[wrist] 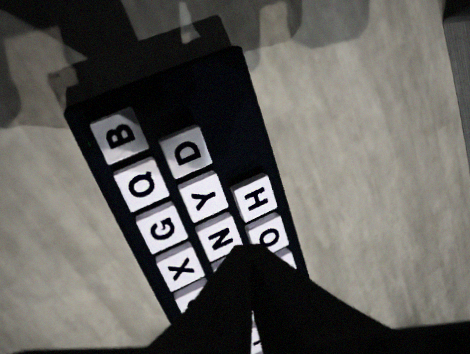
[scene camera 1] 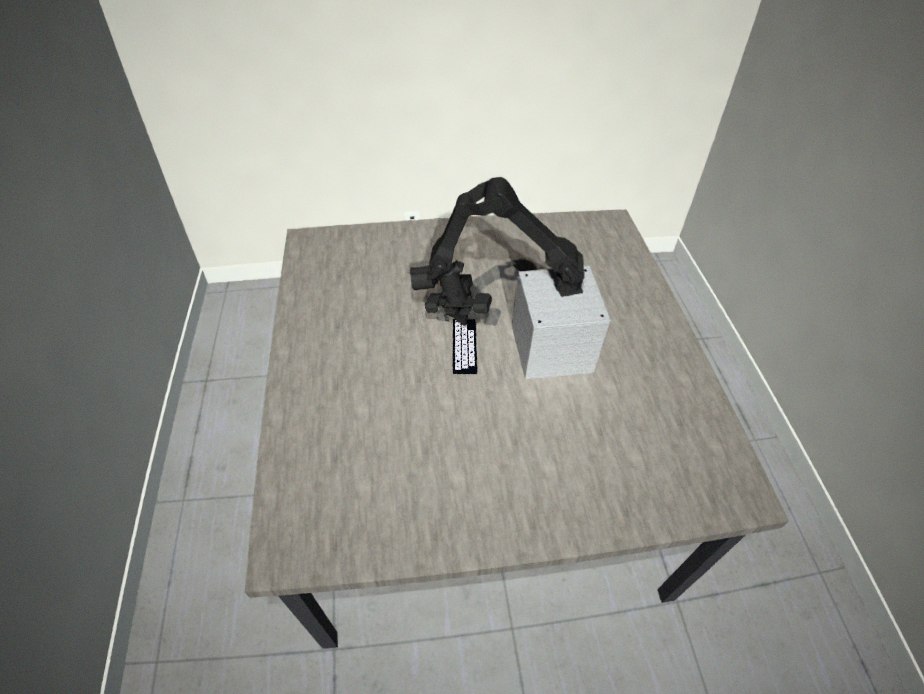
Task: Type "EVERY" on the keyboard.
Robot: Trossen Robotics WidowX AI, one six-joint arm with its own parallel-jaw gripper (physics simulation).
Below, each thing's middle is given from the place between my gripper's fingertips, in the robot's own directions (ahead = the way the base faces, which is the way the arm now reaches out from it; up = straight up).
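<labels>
Position of the black keyboard (wrist: 215, 92), measured from my hand: 40 mm to the left, 10 mm ahead, 40 mm below.
</labels>
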